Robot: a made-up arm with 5 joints.
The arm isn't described. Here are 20 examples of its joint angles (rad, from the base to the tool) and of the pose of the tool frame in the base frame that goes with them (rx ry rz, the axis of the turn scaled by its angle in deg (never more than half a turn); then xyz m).
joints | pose
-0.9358 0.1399 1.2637 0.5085 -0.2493 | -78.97 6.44 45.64 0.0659 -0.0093 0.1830
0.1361 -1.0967 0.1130 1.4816 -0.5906 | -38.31 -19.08 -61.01 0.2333 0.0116 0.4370
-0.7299 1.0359 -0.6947 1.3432 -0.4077 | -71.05 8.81 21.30 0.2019 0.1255 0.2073
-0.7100 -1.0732 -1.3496 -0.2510 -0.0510 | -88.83 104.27 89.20 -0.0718 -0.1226 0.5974
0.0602 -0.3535 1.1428 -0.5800 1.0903 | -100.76 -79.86 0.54 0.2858 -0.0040 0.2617
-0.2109 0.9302 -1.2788 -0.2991 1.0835 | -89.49 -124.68 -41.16 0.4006 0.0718 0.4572
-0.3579 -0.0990 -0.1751 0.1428 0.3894 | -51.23 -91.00 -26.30 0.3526 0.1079 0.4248
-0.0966 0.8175 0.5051 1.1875 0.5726 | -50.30 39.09 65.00 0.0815 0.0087 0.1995
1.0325 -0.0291 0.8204 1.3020 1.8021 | -37.70 -7.28 44.25 0.1341 -0.0417 0.2148
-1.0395 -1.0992 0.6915 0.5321 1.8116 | -65.18 -159.38 45.92 0.1977 0.1847 0.4244
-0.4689 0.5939 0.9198 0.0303 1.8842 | -49.54 -70.28 116.90 0.1328 0.0297 0.1477
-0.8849 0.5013 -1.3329 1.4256 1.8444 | -67.12 -136.16 81.37 0.2531 0.2033 0.4403
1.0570 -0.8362 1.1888 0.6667 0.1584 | -71.30 18.92 -60.92 0.1729 -0.1030 0.2381
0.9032 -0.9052 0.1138 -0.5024 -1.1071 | 6.33 -117.82 -96.93 0.2175 -0.0908 0.5913
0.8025 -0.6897 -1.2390 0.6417 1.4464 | 124.71 52.36 44.91 0.0934 0.0153 0.6607
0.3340 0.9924 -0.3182 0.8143 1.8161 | -68.19 -39.11 74.80 0.2671 -0.0468 0.1651
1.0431 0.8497 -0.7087 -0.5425 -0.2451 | -73.75 -61.39 -110.46 0.2755 -0.2613 0.3487
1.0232 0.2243 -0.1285 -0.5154 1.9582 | 173.21 20.25 -13.38 0.2517 -0.2299 0.4164
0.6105 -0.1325 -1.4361 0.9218 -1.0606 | 4.00 -72.40 -100.96 0.2318 -0.0477 0.6085
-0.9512 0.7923 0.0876 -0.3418 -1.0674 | -13.92 -10.96 -13.71 0.1958 0.1973 0.1796
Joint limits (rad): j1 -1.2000..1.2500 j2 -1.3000..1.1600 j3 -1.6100..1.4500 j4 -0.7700..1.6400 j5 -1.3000..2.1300
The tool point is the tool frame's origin. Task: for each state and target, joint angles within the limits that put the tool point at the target. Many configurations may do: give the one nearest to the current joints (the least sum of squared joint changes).
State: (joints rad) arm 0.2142 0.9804 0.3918 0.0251 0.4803
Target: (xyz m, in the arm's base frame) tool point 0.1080 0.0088 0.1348
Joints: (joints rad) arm 0.2535 0.9292 0.6023 0.1965 0.5303
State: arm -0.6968 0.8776 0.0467 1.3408 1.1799
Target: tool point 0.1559 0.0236 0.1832
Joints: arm -0.2806 0.8886 0.0520 1.3345 1.1790
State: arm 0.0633 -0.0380 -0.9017 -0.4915 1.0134
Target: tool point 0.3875 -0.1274 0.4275
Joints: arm 0.4422 0.8054 -1.0587 -0.2096 0.7640
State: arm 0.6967 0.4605 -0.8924 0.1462 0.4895
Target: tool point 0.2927 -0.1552 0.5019
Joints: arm 0.7182 0.0230 -0.8276 0.6334 0.4647
